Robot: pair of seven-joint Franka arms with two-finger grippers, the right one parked.
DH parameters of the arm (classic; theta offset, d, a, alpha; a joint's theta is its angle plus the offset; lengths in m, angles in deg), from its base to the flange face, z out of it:
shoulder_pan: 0 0.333 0 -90
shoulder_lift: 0 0 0 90
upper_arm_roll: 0 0.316 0.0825 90
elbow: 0 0 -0.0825 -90
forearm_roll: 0 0.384 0 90
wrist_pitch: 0 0 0.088 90
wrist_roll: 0 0.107 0 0
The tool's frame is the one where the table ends.
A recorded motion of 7 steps. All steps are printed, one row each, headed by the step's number.
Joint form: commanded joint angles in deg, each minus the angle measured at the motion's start. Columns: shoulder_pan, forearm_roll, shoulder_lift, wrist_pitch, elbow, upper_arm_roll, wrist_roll.
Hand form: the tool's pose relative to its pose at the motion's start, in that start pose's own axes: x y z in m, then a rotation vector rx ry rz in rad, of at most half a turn. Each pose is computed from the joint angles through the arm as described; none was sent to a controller.
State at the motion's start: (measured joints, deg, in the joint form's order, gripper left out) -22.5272 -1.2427 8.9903 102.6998 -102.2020 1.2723 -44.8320
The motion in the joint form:
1: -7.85 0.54 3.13 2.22 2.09 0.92 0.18
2: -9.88 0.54 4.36 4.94 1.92 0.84 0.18
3: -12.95 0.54 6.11 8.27 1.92 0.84 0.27
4: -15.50 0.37 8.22 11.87 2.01 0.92 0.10
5: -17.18 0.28 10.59 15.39 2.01 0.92 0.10
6: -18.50 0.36 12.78 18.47 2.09 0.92 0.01
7: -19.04 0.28 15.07 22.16 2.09 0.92 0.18
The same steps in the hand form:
1: -0.0415 0.0617 0.0124 0.0079 0.0353 0.1248
2: -0.0541 0.0818 0.0230 -0.0054 0.0540 0.1615
3: -0.0747 0.1095 0.0374 -0.0208 0.0768 0.2166
4: -0.0909 0.1338 0.0545 -0.0395 0.0962 0.2559
5: -0.1005 0.1527 0.0754 -0.0530 0.1104 0.2847
6: -0.1079 0.1679 0.0945 -0.0634 0.1240 0.3070
7: -0.1078 0.1792 0.1141 -0.0821 0.1395 0.3192

